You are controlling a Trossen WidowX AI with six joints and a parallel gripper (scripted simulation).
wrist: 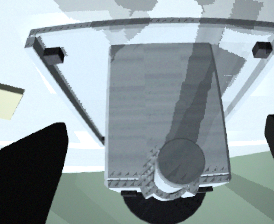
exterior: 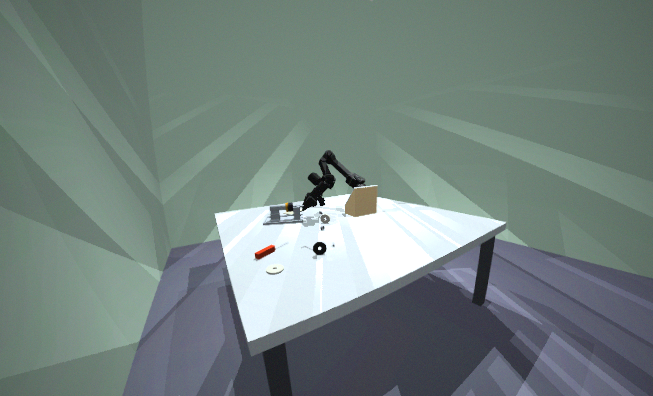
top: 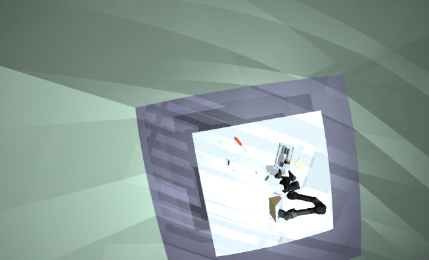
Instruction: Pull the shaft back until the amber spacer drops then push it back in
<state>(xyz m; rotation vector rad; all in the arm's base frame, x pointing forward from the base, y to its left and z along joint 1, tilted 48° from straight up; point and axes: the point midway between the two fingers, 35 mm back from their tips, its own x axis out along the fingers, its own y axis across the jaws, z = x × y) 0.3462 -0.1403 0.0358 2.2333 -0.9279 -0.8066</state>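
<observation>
Right now the thin shaft is 50 mm ahead of my gripper tip, 20 mm to the right of it and 20 mm above it. From my gripper tip the other things lie so: red-handled screwdriver 350 mm to the left, 290 mm ahead, 50 mm below; pale yellow square 200 mm to the right, 60 mm below, 20 mm behind; white washer 510 mm to the left, 340 mm ahead, 60 mm below.
</observation>
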